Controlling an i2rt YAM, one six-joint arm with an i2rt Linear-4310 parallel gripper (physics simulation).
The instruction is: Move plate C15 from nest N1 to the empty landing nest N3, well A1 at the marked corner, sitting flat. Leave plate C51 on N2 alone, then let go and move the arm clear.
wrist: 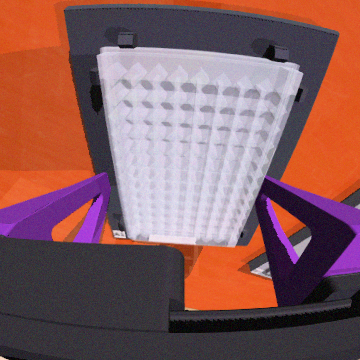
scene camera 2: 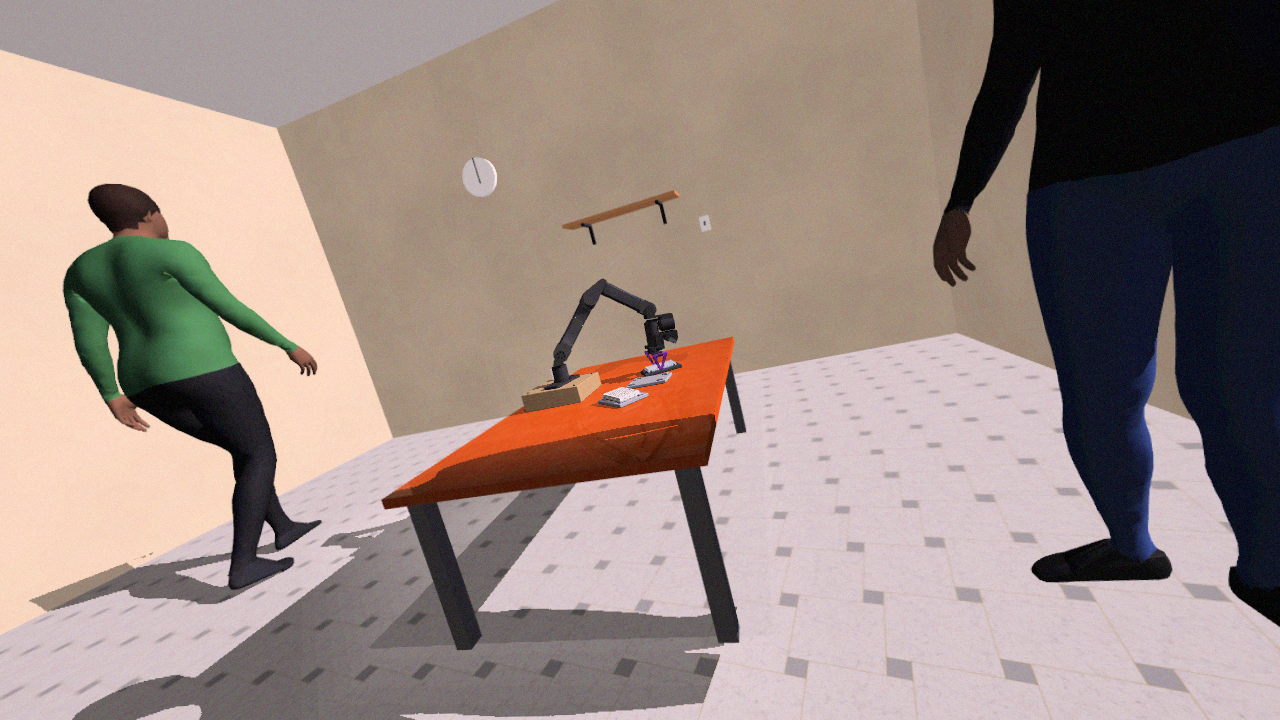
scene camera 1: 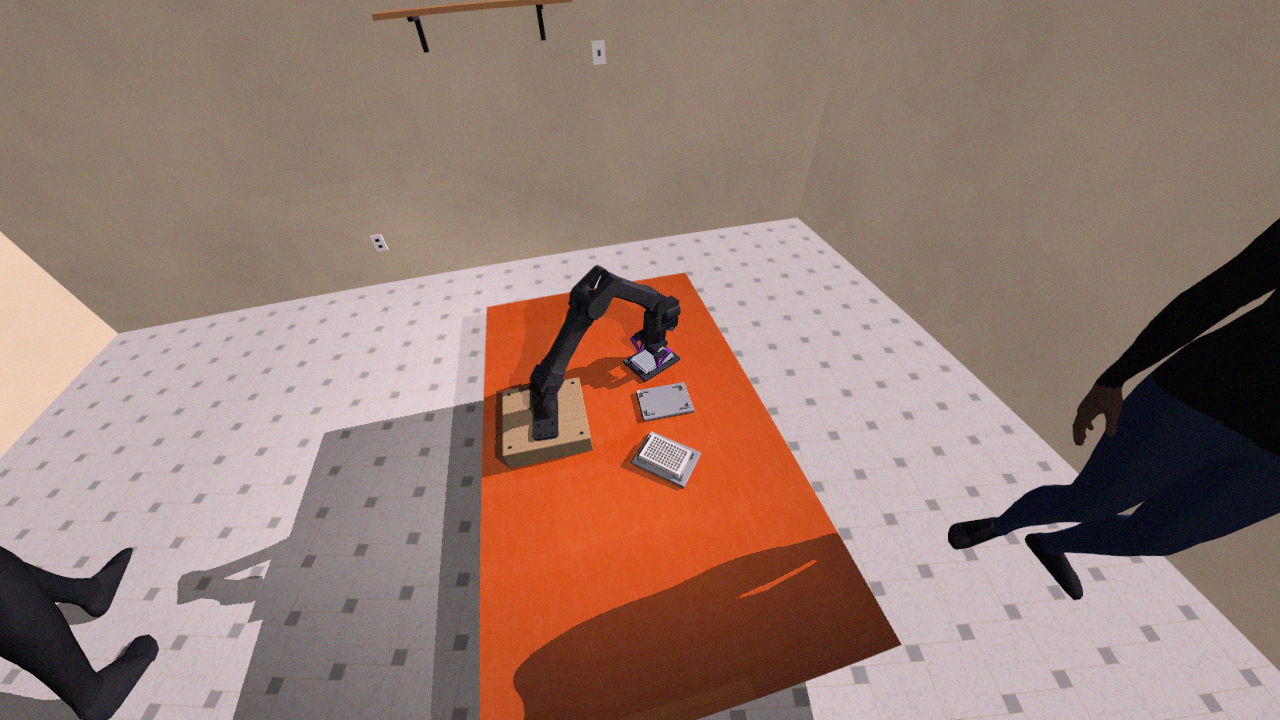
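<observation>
A clear, whitish well plate [scene camera 1: 644, 360] [wrist: 190, 150] lies inside the corner posts of a dark nest [scene camera 1: 645, 376] [scene camera 2: 673, 368] [wrist: 200, 25]; an A1 tag shows at the nest's lower left corner in the wrist view. My gripper [scene camera 1: 650, 355] [scene camera 2: 657, 362] [wrist: 181, 180] is open, pointing down, its purple fingers on either side of this plate's near part. A light grey nest [scene camera 1: 665, 402] [scene camera 2: 648, 380] [wrist: 261, 271] beside it is empty. A white well plate [scene camera 1: 665, 454] [scene camera 2: 621, 394] sits on another grey nest [scene camera 1: 685, 477]. Plate and nest names are unreadable.
The arm's wooden base block [scene camera 1: 546, 447] [scene camera 2: 561, 392] stands left of the nests on the orange table [scene camera 1: 572, 537] [scene camera 2: 537, 438]. One person [scene camera 2: 1109, 268] stands to the right of the table, and another in green [scene camera 2: 152, 313] is to the left.
</observation>
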